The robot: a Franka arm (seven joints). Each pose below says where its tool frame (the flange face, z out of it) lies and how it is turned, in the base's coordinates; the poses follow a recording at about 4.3 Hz.
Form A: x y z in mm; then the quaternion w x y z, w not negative.
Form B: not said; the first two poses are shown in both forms.
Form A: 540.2 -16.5 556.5 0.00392 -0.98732 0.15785 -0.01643
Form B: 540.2 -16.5 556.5 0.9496 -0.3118 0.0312 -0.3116 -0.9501 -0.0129
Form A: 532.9 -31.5 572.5 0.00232 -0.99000 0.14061 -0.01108
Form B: 532.9 -31.5 572.5 0.9602 -0.2785 0.0213 -0.2784 -0.9604 -0.0077
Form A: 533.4 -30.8 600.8 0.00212 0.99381 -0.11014 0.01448
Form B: 533.4 -30.8 600.8 0.9753 -0.2189 0.0292 -0.2190 -0.9757 0.0010
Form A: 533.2 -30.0 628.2 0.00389 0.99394 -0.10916 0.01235
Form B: 533.2 -30.0 628.2 0.9759 -0.2169 0.0254 -0.2171 -0.9761 0.0050
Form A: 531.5 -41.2 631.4 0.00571 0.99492 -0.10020 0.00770
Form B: 531.5 -41.2 631.4 0.9798 -0.1993 0.0165 -0.1995 -0.9799 0.0098
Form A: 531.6 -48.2 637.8 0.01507 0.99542 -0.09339 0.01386
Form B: 531.6 -48.2 637.8 0.9822 -0.1855 0.0304 -0.1863 -0.9821 0.0274
